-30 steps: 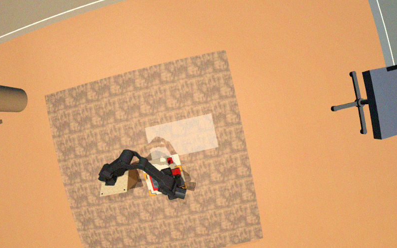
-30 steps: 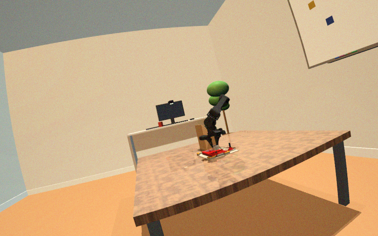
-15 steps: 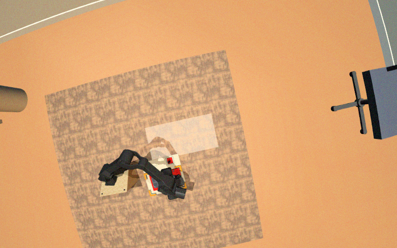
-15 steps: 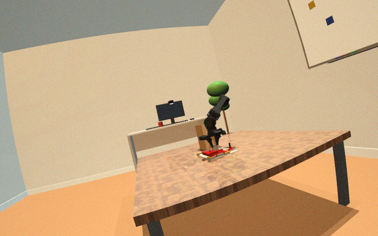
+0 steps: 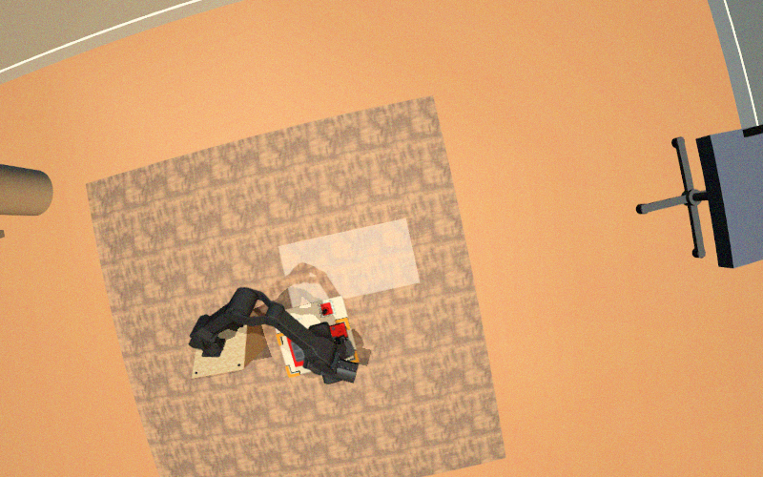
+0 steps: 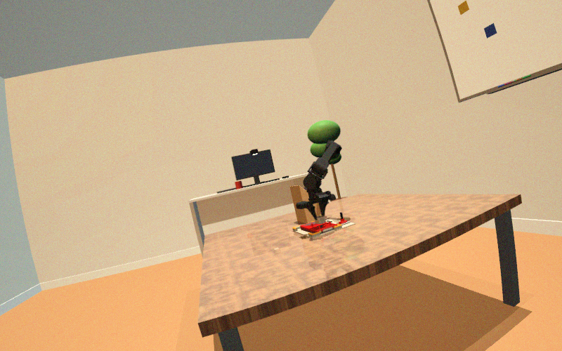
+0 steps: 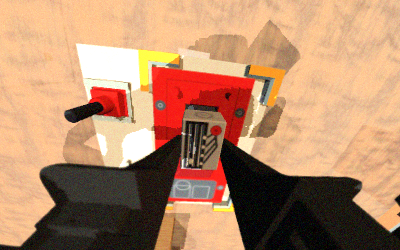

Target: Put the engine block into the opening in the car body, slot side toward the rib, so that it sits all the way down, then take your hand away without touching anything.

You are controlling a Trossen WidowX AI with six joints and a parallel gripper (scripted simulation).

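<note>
My gripper tip is now 1 cm above the engine block. The rest, counted from my gripper tip: cream base plate (5 cm behind, 1 cm to the left, 5 cm below).
</note>
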